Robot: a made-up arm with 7 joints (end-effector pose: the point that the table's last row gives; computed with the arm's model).
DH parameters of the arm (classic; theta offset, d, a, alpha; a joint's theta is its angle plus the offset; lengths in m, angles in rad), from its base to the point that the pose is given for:
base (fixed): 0 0 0 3.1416
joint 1: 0 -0.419 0 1.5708
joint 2: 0 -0.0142 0 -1.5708
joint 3: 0 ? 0 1.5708
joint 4: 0 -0.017 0 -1.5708
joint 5: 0 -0.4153 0 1.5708
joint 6: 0 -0.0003 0 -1.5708
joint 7: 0 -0.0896 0 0
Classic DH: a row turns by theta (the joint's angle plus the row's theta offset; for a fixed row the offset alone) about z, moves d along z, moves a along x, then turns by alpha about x.
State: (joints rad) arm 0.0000 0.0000 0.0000 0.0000 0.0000 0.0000 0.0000
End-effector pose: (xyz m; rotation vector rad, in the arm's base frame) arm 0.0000 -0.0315 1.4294 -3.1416 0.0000 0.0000
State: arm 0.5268 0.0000 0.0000 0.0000 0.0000 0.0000 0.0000
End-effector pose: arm -0.0158 -0.0272 1.4294 -3.0332 0.8180 0.0000
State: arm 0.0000 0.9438 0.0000 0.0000 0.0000 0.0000 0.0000
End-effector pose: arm 0.8182 -0.0315 1.0118 -2.7982 0.0000 1.4281
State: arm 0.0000 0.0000 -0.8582 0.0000 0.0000 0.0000 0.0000
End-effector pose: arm 0.0131 -0.0255 1.4294 -2.8568 -1.3071 0.0000
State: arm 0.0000 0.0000 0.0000 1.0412 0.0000 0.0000 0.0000
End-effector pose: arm 0.4357 -0.0315 1.1796 -2.7254 0.0000 1.5626
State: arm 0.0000 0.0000 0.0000 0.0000 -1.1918 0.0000 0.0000
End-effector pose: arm 0.0003 -0.0313 1.4294 -2.6001 -1.7632 0.0000
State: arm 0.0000 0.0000 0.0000 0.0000 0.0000 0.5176 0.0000
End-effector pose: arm 0.0443 -0.0315 1.4177 -3.0370 0.0000 0.8040
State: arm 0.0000 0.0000 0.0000 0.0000 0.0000 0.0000 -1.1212
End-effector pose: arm 0.0000 -0.0315 1.4294 -2.6607 -1.6704 0.0000
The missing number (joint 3, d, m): -0.5055
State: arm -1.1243 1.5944 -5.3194 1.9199 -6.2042 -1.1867 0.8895
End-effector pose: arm 0.5348 0.2139 0.1610 0.8135 -0.7553 -0.5481
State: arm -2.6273 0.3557 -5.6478 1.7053 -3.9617 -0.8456 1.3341
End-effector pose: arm -0.3111 0.4788 0.6541 0.8223 -0.2043 2.8171
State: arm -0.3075 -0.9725 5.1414 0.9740 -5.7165 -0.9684 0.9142
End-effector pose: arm -0.6727 0.1156 0.9840 -2.4119 -0.0615 -1.9744
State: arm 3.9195 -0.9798 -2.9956 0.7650 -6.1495 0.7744 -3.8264
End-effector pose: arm 0.5783 -0.6623 0.5630 -0.3166 -0.6524 -1.3820
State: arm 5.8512 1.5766 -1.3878 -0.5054 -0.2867 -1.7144 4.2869
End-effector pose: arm 0.8615 0.0816 0.4216 -1.0332 -1.3873 -1.7896
